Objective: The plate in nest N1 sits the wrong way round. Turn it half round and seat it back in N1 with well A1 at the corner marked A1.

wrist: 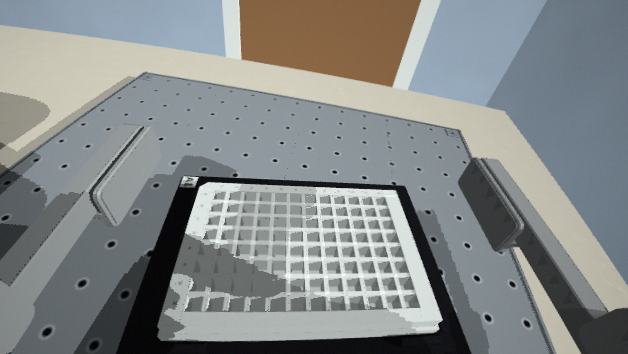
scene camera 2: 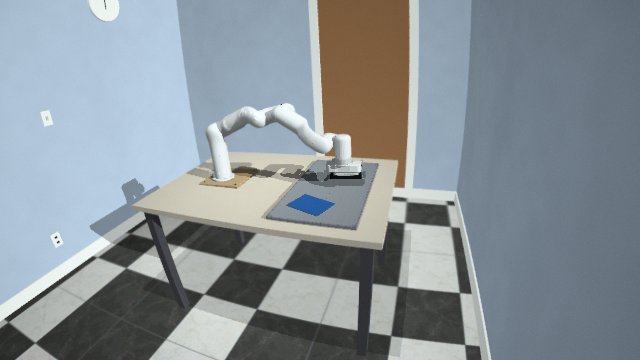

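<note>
The white well plate (wrist: 310, 255) lies level within the rim of the black nest (wrist: 176, 220) (scene camera 2: 346, 176) in the wrist view. The nest's A1 tag (wrist: 189, 181) is at its far left corner, beside a bevelled plate corner. Faint marks run along the plate's left and far edges, too small to read; a shadow covers part of the left side. My gripper (wrist: 309, 192) (scene camera 2: 345, 173) is open above the plate, with one finger out to each side and a gap between each pad and the plate. In the scene view the gripper hides the plate.
The nest stands on a grey perforated board (scene camera 2: 345, 200) (wrist: 320, 130) on the beige table (scene camera 2: 215, 205). A blue rectangle (scene camera 2: 310, 205) lies on the board's near part. The arm's base stands on a wooden plate (scene camera 2: 240, 181) at the left.
</note>
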